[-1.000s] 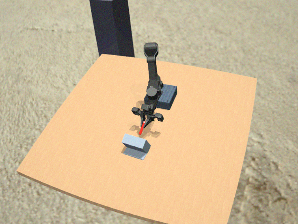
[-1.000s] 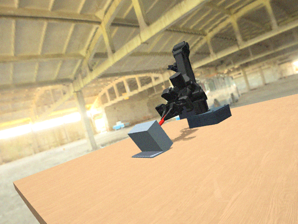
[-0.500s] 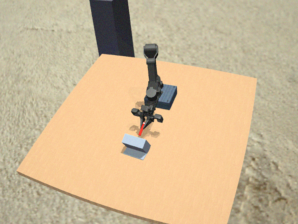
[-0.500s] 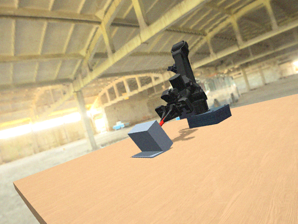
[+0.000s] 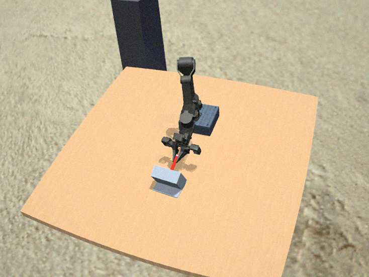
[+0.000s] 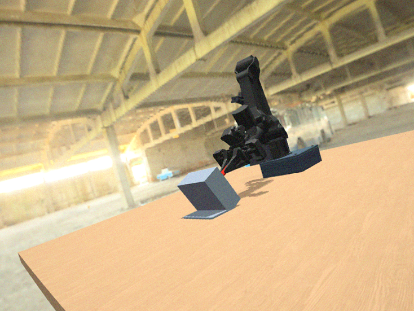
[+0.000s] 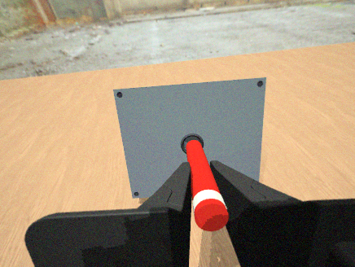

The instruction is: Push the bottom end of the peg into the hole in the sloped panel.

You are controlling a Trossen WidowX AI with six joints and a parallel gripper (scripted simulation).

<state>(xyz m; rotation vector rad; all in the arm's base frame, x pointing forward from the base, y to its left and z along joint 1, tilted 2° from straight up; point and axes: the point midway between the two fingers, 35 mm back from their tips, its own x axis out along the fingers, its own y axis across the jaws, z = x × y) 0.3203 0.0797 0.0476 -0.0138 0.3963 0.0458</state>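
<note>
The sloped panel lies 70 mm ahead of my gripper tip and 40 mm below it. The rest, counted from my gripper tip: red peg (20 mm behind, 10 mm above).
</note>
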